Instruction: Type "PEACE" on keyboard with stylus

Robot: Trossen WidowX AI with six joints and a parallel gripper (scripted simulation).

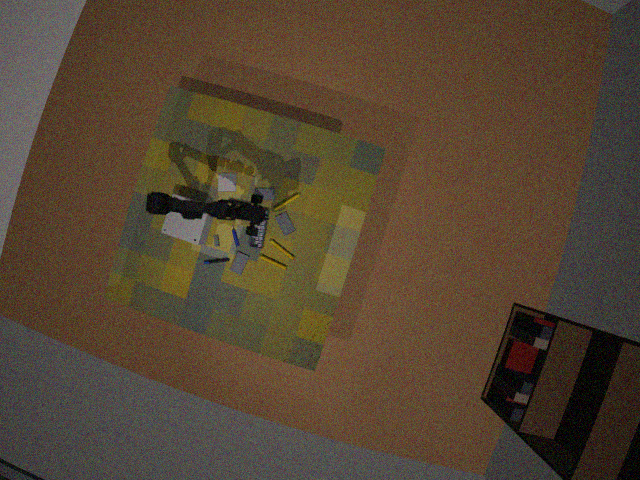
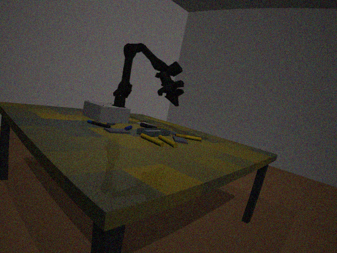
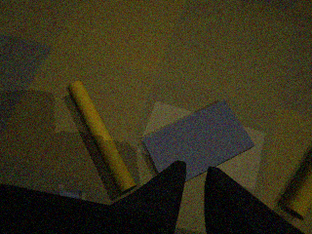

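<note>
The blue stylus is 210 mm behind my gripper tip, 160 mm below it and 90 mm to the right of it. From my gripper tip the other things lie so: grey stylus tip 220 mm behind, 160 mm below, 60 mm to the right; dark blue pen 310 mm behind, 270 mm to the right, 160 mm below.
</note>
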